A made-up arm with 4 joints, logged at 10 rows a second.
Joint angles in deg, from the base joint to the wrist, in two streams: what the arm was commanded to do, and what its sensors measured. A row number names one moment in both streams.
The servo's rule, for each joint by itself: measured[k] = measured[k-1] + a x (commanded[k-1-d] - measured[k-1]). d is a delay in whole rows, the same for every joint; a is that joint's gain. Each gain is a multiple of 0.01, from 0.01 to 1. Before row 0 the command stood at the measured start. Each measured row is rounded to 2 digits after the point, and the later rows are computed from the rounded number. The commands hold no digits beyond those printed.
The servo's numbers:
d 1
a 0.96 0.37 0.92 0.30
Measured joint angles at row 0:
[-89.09, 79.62, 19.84, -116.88]
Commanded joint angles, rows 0 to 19:
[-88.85, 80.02, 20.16, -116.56]
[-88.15, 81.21, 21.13, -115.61]
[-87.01, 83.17, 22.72, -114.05]
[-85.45, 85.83, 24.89, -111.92]
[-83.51, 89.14, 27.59, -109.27]
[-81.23, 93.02, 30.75, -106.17]
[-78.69, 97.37, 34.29, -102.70]
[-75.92, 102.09, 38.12, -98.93]
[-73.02, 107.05, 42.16, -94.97]
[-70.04, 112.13, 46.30, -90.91]
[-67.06, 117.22, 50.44, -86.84]
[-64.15, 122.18, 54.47, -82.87]
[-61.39, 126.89, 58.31, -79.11]
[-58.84, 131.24, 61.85, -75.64]
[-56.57, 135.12, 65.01, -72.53]
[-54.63, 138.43, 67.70, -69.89]
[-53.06, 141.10, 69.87, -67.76]
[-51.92, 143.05, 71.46, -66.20]
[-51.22, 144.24, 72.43, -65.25]
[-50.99, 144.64, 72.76, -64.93]
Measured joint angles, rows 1 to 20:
[-89.09, 79.62, 19.84, -116.88]
[-88.86, 79.77, 20.13, -116.78]
[-88.18, 80.30, 21.05, -116.43]
[-87.06, 81.36, 22.59, -115.72]
[-85.51, 83.01, 24.71, -114.58]
[-83.59, 85.28, 27.36, -112.99]
[-81.32, 88.14, 30.48, -110.94]
[-78.80, 91.56, 33.99, -108.47]
[-76.04, 95.46, 37.79, -105.61]
[-73.14, 99.75, 41.81, -102.42]
[-70.16, 104.33, 45.94, -98.97]
[-67.18, 109.10, 50.08, -95.33]
[-64.27, 113.94, 54.12, -91.59]
[-61.51, 118.73, 57.97, -87.85]
[-58.95, 123.36, 61.54, -84.19]
[-56.67, 127.71, 64.73, -80.69]
[-54.71, 131.68, 67.46, -77.45]
[-53.13, 135.17, 69.68, -74.54]
[-51.97, 138.09, 71.32, -72.04]
[-51.25, 140.37, 72.34, -70.00]

